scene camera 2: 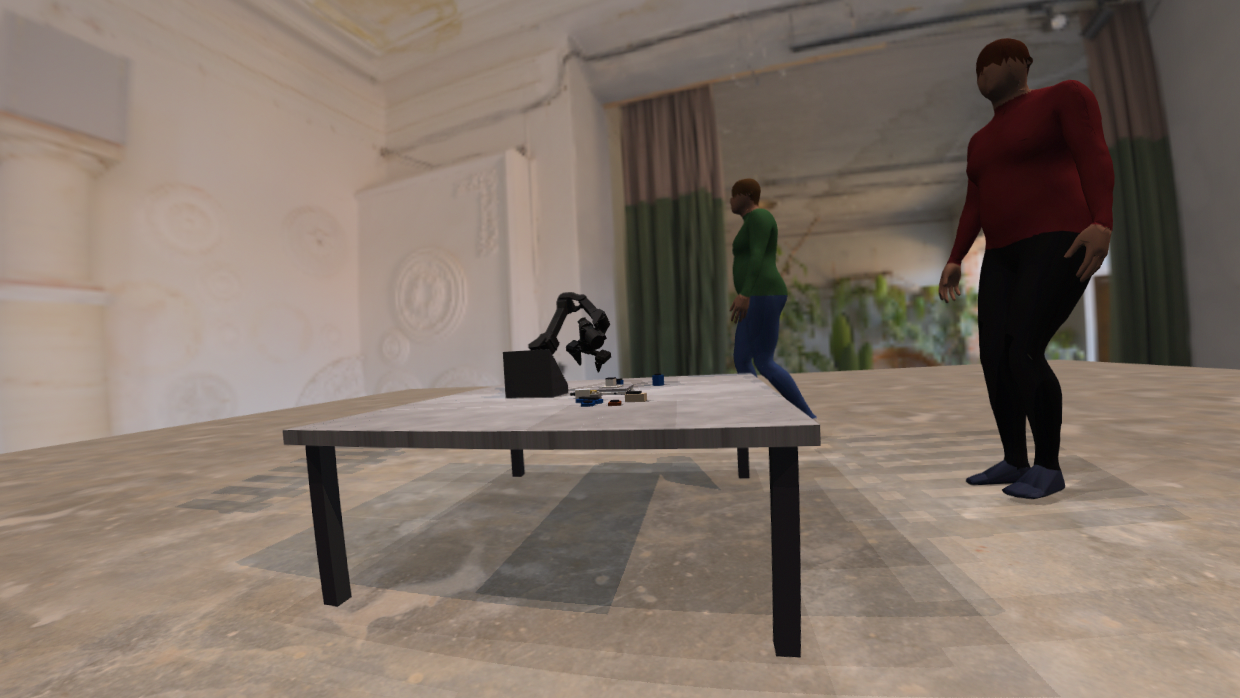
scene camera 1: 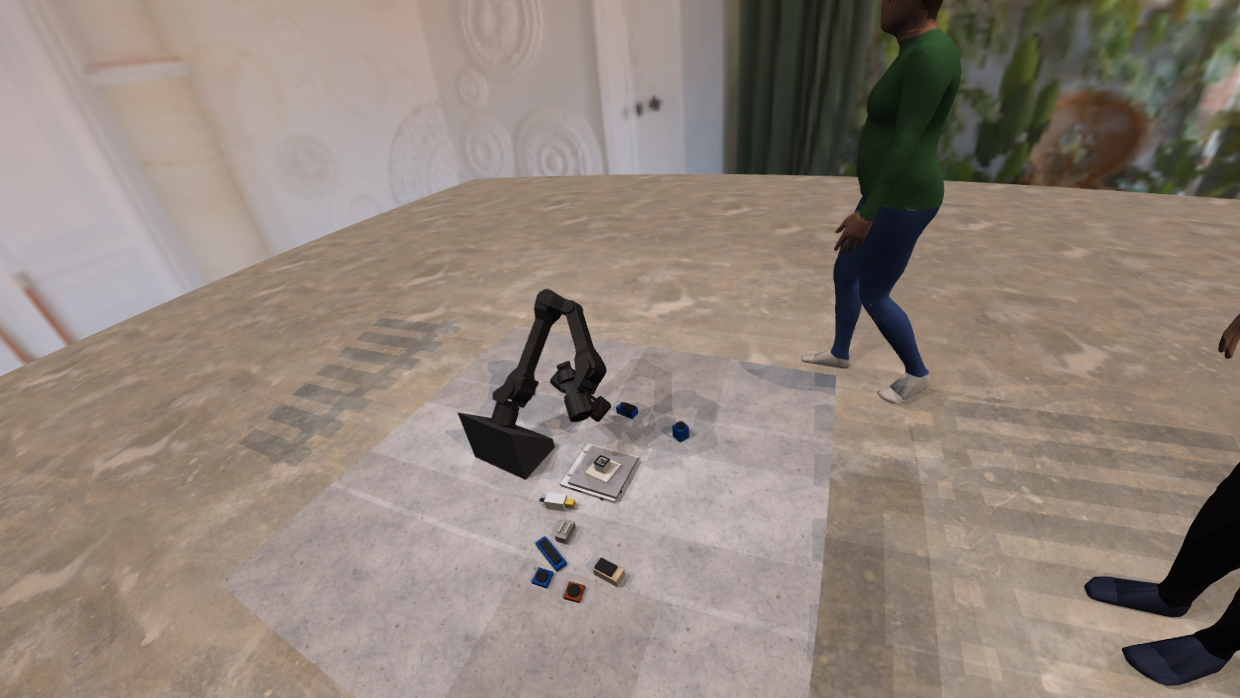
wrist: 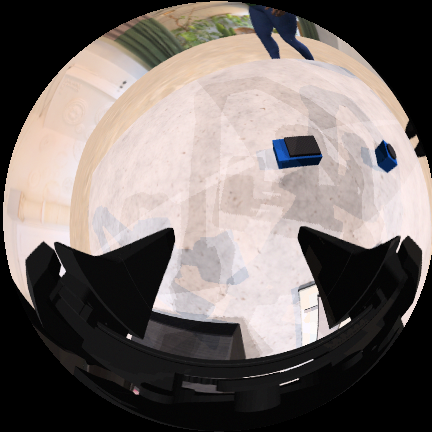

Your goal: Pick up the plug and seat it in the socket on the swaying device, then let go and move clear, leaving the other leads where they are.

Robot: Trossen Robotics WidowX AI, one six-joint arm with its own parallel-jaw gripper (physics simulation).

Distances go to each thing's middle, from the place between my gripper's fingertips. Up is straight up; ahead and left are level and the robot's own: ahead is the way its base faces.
My hand is 14 cm short of the device [scene camera 1: 600, 472], 15 cm to the left of it and 6 cm above it.
